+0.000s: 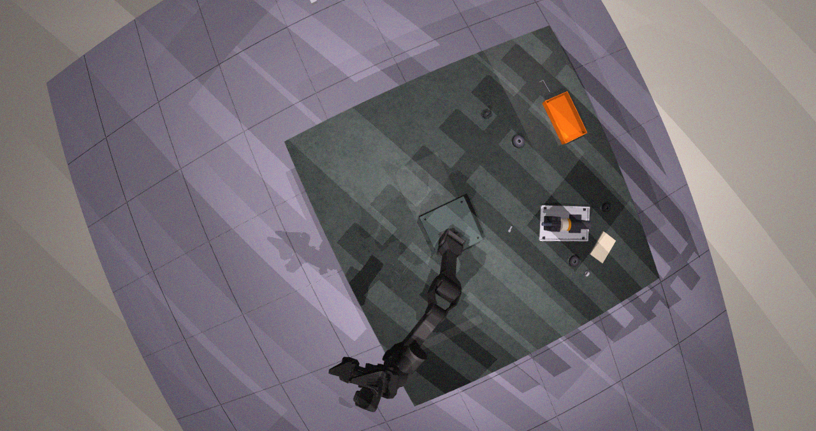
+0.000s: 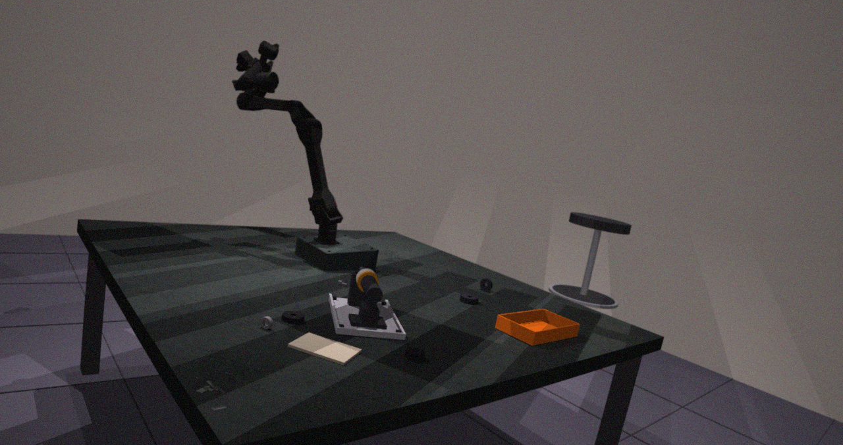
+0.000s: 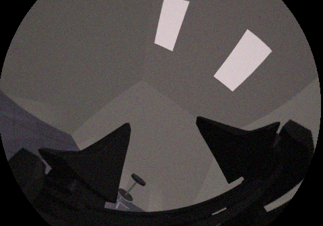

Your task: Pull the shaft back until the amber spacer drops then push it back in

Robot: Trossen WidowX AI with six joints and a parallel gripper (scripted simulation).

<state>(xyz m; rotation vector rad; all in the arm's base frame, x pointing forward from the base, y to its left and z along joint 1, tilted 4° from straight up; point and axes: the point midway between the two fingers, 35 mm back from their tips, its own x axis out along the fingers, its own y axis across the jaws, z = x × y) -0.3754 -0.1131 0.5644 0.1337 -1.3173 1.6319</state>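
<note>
My gripper tip is 830 mm short of the cream spacer, 570 mm above it and 20 mm to the right of it. From my gripper tip the other things lie so: orange tray 1040 mm ahead, 640 mm below, 420 mm to the left; then cream card 1030 mm ahead, 640 mm below, 180 mm to the right; then amber spacer 860 mm ahead, 570 mm below, 10 mm to the left.
</note>
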